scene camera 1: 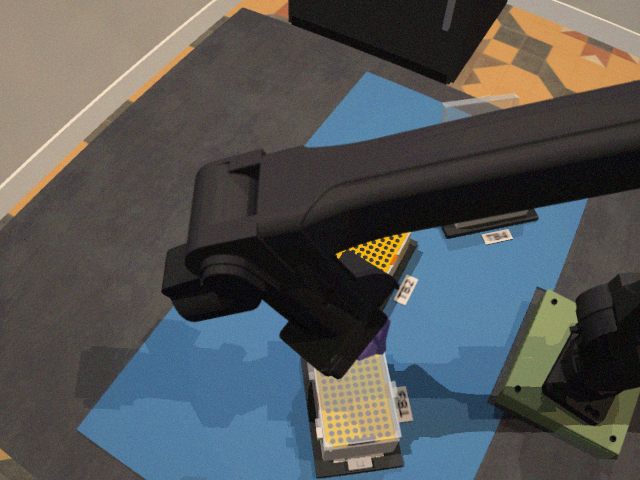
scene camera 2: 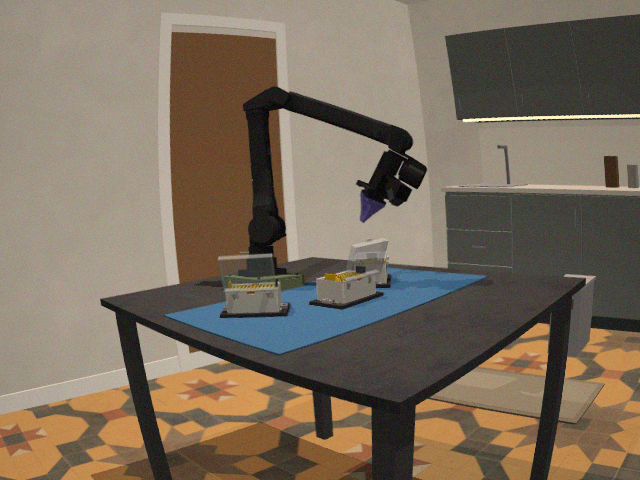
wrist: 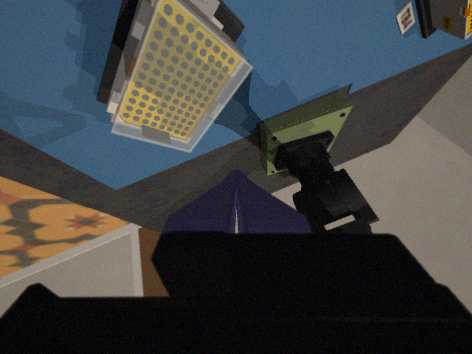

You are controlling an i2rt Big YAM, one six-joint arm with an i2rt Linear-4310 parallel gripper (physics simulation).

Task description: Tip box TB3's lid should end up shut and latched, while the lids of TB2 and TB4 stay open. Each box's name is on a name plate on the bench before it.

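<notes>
Tip box TB3 has its clear lid lying over the yellow rack. I cannot tell whether it is fully down or latched. TB2 has its clear lid raised; in scene camera 1 my arm hides that lid. TB4 has its clear lid upright. My gripper, with purple fingers, is shut and empty. It hangs well above the boxes, apart from them, near TB3 in scene camera 1.
Name plates TB3, TB2 and TB4 lie on the blue mat. The arm's green base plate is beside the mat. My arm crosses above TB2 and TB4.
</notes>
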